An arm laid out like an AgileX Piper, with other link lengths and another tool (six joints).
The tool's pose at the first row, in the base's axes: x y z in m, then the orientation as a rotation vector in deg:
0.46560 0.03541 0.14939 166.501 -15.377 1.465
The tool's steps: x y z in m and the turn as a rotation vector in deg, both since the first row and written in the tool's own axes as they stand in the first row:
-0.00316 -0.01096 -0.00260 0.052 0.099 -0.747
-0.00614 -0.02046 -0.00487 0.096 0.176 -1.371
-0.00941 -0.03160 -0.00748 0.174 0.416 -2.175
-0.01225 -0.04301 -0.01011 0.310 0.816 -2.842
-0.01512 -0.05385 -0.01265 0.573 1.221 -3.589
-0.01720 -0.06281 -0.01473 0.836 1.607 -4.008
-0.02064 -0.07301 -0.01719 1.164 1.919 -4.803
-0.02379 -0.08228 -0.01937 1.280 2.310 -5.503
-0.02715 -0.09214 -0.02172 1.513 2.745 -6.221
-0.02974 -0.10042 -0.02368 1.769 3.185 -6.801
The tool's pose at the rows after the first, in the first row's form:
0.46450 0.04706 0.14941 166.635 -14.277 1.494
0.46332 0.05720 0.14943 166.743 -13.358 1.510
0.46215 0.06904 0.14942 166.884 -12.151 1.738
0.46145 0.08107 0.14938 167.045 -11.117 2.229
0.46062 0.09254 0.14938 167.331 -9.969 2.734
0.46022 0.10196 0.14937 167.585 -9.301 3.266
0.45871 0.11290 0.14941 167.935 -8.094 3.639
0.45731 0.12283 0.14939 168.051 -7.006 4.112
0.45582 0.13340 0.14939 168.270 -5.883 4.663
0.45479 0.14224 0.14940 168.497 -4.961 5.250

